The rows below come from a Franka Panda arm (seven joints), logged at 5 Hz.
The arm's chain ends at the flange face. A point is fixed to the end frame.
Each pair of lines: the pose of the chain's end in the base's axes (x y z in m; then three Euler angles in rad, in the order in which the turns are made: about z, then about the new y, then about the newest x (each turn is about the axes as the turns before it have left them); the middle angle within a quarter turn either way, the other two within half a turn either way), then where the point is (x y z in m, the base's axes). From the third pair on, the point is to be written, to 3 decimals.
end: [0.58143 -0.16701 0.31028 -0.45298 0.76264 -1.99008]
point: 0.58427 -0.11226 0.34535
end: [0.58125 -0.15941 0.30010 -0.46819 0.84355 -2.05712]
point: 0.58552 -0.10434 0.33452
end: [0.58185 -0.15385 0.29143 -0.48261 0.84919 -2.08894]
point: 0.586 -0.098 0.325
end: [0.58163 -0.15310 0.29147 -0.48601 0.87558 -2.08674]
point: 0.587 -0.098 0.326
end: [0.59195 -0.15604 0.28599 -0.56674 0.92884 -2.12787]
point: 0.602 -0.101 0.320
